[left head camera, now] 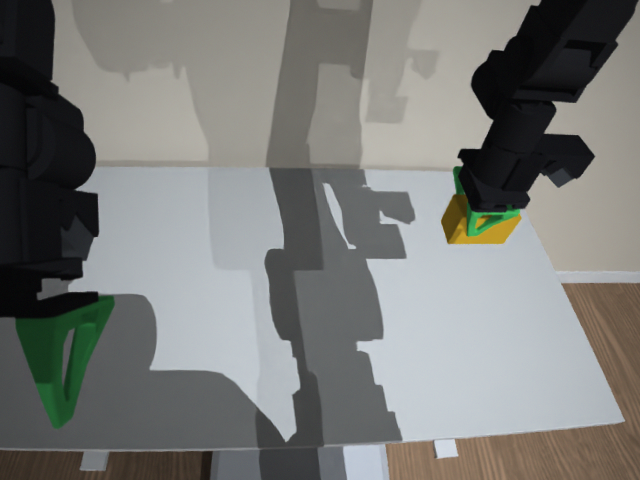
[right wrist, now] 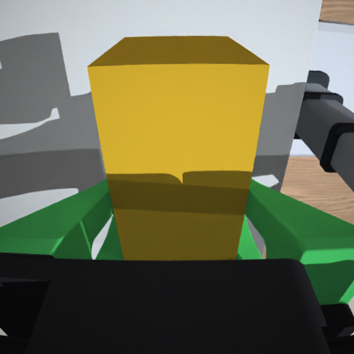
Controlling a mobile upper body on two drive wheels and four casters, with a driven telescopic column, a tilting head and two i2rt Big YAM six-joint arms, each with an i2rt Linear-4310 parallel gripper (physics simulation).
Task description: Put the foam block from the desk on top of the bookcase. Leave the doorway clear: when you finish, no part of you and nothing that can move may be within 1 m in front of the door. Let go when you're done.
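Places are measured from the left arm's base along level axes (x left, y back, z up), in metres.
Pixels of known places: right gripper, fingertip midpoint: [left head camera: 467, 223].
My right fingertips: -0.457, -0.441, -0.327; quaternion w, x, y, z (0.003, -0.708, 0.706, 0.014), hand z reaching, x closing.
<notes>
Behind a point stands the place of what it marks, as x, y, z.
The yellow foam block [left head camera: 491, 237] @(-0.491, -0.419, -0.331) [right wrist: 180, 120] is between the green fingers of my right gripper [left head camera: 465, 217] @(-0.457, -0.441, -0.326) [right wrist: 178, 176], which is shut on it. The block is held above the back right part of the white desk [left head camera: 491, 335] @(-0.655, -0.413, -0.690) [right wrist: 200, 15], and its lower end shows apart from the desk top in the right wrist view. My left gripper [left head camera: 59, 413] is open and empty over the front left of the desk; one green finger shows clearly and the other is hidden or out of view. The bookcase and the door do not show in these views.
A beige wall [left head camera: 232, 103] @(-0.031, -1.006, -0.500) stands behind the desk. Wooden floor [left head camera: 610, 330] @(-1.704, -0.709, -1.410) [right wrist: 310, 175] shows beyond the desk's right edge. A pale grey base part [left head camera: 364, 462] @(-0.413, -0.213, -1.150) shows below the front edge. A dark jointed part [right wrist: 325, 120] is at the right in the wrist view.
</notes>
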